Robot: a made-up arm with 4 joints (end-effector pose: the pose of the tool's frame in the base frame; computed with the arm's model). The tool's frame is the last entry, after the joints.
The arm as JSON. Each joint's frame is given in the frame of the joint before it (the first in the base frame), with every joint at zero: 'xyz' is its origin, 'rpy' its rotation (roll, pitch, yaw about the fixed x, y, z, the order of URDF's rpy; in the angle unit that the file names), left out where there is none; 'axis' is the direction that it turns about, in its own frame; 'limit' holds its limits. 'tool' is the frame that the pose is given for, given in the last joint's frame.
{
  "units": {
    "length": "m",
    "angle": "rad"
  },
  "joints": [
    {
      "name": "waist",
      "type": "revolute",
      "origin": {
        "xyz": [
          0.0,
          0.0,
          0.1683
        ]
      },
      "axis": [
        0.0,
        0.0,
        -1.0
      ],
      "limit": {
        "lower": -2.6,
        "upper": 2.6
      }
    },
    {
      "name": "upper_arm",
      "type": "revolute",
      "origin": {
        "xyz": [
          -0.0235,
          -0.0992,
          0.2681
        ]
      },
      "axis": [
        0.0,
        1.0,
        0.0
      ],
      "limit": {
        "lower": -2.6,
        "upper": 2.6
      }
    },
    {
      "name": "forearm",
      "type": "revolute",
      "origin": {
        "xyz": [
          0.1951,
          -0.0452,
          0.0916
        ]
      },
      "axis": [
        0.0,
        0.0,
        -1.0
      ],
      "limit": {
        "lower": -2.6,
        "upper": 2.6
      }
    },
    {
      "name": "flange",
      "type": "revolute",
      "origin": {
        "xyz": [
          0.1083,
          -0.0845,
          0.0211
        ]
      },
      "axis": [
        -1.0,
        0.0,
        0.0
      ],
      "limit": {
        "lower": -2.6,
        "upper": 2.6
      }
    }
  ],
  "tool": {
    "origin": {
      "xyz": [
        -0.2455,
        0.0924,
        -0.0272
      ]
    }
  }
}
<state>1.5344 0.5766 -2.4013 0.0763</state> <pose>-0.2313 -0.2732 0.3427 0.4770 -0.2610 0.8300</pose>
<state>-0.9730 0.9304 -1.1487 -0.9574</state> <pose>0.3400 0.0139 0.4215 0.6055 1.9403 1.2487</pose>
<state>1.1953 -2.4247 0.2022 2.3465</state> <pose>-0.2943 -0.0225 0.4044 1.1118 0.2928 2.2389</pose>
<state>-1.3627 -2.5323 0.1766 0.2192</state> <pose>0.0951 -0.1330 0.4166 1.6629 -1.8382 0.2410</pose>
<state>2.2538 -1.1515 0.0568 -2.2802</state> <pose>-0.0847 0.3086 0.5647 0.2458 -1.8702 -0.2226</pose>
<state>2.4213 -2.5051 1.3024 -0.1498</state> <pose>0.1584 0.1513 0.4569 1.5495 2.5101 0.7260</pose>
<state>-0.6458 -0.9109 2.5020 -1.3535</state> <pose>0.0145 -0.0292 0.7804 1.9601 -1.2946 -1.6179</pose>
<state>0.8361 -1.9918 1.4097 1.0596</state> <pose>-0.0718 0.0510 0.5299 0.2253 -1.1729 -2.1774</pose>
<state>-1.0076 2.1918 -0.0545 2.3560</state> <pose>0.2666 -0.1784 0.3429 1.4348 -0.2442 -2.2572</pose>
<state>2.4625 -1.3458 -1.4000 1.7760</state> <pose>-0.2022 0.2245 0.7349 2.7522 -1.3777 0.2453</pose>
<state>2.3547 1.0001 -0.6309 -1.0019</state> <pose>-0.2891 0.0427 0.4546 1.8678 -0.7732 -1.6217</pose>
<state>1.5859 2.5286 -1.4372 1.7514</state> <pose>-0.2935 0.2609 0.2399 0.7768 0.1095 0.0595</pose>
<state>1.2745 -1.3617 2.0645 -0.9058</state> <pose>-0.0594 0.1236 0.7206 -0.5222 2.4392 1.2499</pose>
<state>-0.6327 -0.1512 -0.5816 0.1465</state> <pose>0.1636 -0.1495 0.5198 -0.1237 -0.2493 1.1977</pose>
